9 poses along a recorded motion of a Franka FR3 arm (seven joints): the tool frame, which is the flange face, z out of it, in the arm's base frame.
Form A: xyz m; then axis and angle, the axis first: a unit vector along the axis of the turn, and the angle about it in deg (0 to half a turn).
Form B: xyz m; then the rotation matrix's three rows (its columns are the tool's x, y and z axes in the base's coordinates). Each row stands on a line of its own. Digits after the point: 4 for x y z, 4 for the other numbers.
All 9 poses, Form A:
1: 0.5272 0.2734 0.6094 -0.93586 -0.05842 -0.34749 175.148
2: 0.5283 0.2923 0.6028 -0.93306 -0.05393 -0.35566 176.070
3: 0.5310 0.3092 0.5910 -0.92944 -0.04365 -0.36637 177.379
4: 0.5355 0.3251 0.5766 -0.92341 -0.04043 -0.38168 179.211
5: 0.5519 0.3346 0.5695 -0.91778 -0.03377 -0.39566 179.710
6: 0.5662 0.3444 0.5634 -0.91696 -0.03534 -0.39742 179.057
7: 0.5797 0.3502 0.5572 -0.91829 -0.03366 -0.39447 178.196
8: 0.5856 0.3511 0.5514 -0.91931 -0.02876 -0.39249 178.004
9: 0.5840 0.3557 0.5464 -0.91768 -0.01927 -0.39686 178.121
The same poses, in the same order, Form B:
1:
0.5272 0.2734 0.6094
0.7521 0.1385 0.6443
0.0798 -0.9896 0.1197
0.6542 -0.0386 -0.7553

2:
0.5283 0.2923 0.6028
0.7415 0.1249 0.6592
0.0761 -0.9918 0.1023
0.6666 -0.0256 -0.7450

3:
0.5310 0.3092 0.5910
0.7279 0.0979 0.6787
0.0643 -0.9951 0.0745
0.6827 -0.0105 -0.7306

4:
0.5355 0.3251 0.5766
0.7054 0.0799 0.7043
0.0694 -0.9966 0.0436
0.7054 0.0181 -0.7086

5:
0.5519 0.3346 0.5695
0.6846 0.0640 0.7261
0.0600 -0.9977 0.0314
0.7264 0.0221 -0.6869

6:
0.5662 0.3444 0.5634
0.6816 0.0713 0.7282
0.0583 -0.9974 0.0432
0.7294 0.0130 -0.6840

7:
0.5797 0.3502 0.5572
0.6866 0.0742 0.7232
0.0494 -0.9972 0.0555
0.7254 -0.0024 -0.6884

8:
0.5856 0.3511 0.5514
0.6903 0.0665 0.7204
0.0392 -0.9977 0.0546
0.7224 -0.0095 -0.6914

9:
0.5840 0.3557 0.5464
0.6843 0.0484 0.7275
0.0223 -0.9987 0.0454
0.7288 -0.0148 -0.6846

